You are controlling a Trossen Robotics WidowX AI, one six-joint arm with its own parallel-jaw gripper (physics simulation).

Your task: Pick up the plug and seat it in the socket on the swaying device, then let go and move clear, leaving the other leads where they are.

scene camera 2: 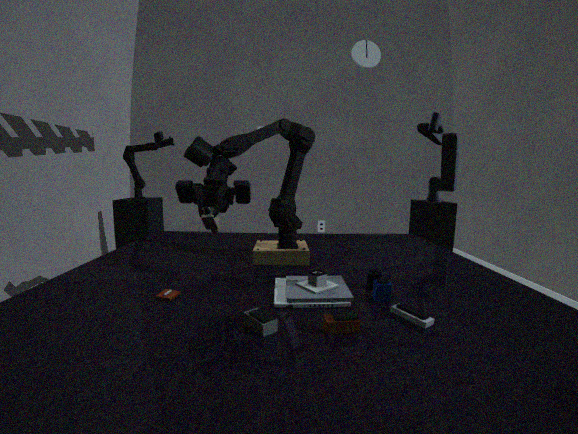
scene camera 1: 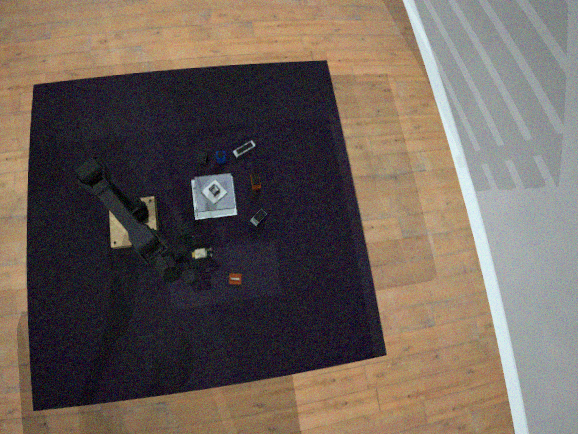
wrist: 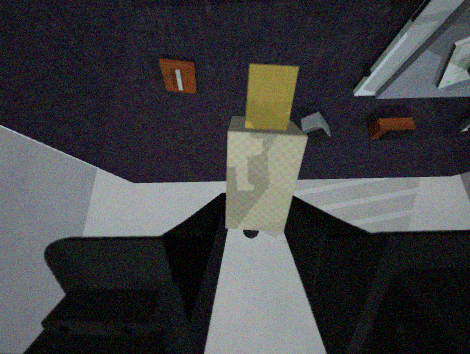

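Note:
The plug [scene camera 1: 201, 253] [scene camera 2: 214, 225] [wrist: 265, 175] has a cream body and a yellow end [wrist: 272, 95]. My gripper [scene camera 1: 206, 253] [scene camera 2: 209, 218] [wrist: 253, 198] is shut on its body and holds it well above the dark mat; the yellow end points away from the fingers in the wrist view. The device is a grey slab [scene camera 1: 225, 204] [scene camera 2: 335, 295] [wrist: 415, 80] on a white base. A white diamond plate [scene camera 1: 206, 192] [scene camera 2: 327, 287] [wrist: 451, 71] on it bears a small dark-topped socket block [scene camera 1: 214, 189] [scene camera 2: 317, 278]. The plug is apart from the device.
On the mat [scene camera 1: 300, 300] [scene camera 2: 300, 390] lie an orange tile [scene camera 1: 235, 279] [scene camera 2: 168, 294] [wrist: 187, 77], a grey block [scene camera 1: 259, 217] [scene camera 2: 268, 327] [wrist: 314, 122], an orange block [scene camera 1: 256, 186] [scene camera 2: 341, 325] [wrist: 397, 124], a white bar [scene camera 2: 407, 316], a blue block [scene camera 1: 221, 157] [scene camera 2: 382, 291] and a black block [scene camera 2: 373, 280].

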